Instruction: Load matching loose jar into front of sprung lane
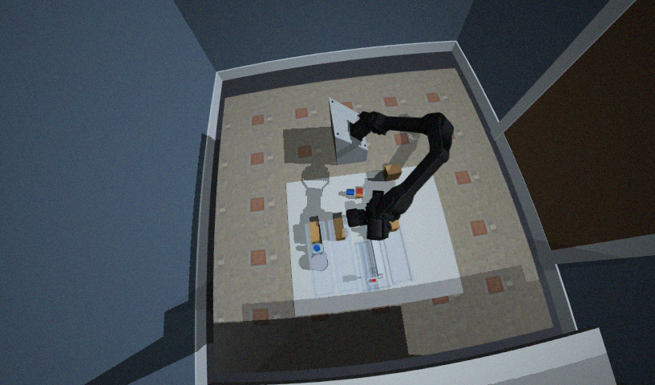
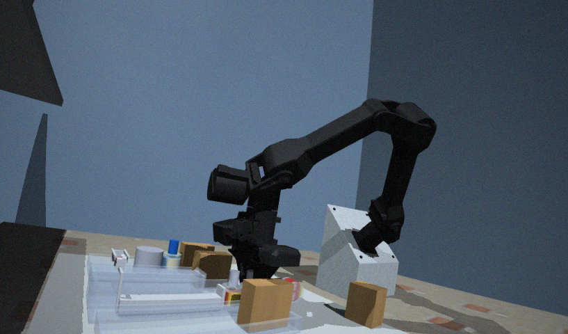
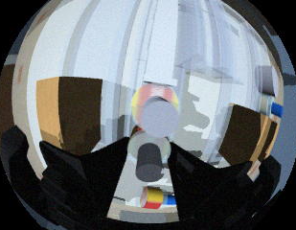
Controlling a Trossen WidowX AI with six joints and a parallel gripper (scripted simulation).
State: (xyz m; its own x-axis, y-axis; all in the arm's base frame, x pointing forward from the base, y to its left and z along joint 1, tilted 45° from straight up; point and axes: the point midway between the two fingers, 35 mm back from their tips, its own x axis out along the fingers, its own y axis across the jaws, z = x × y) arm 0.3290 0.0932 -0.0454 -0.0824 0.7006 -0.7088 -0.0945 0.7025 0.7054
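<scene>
Now: gripper tip 14 cm short of the lane, 1 cm to the left of it and 1 cm above it. Also, from my gripper tip: grey cylinder (15 cm ahead, 20 cm to the right).
</scene>
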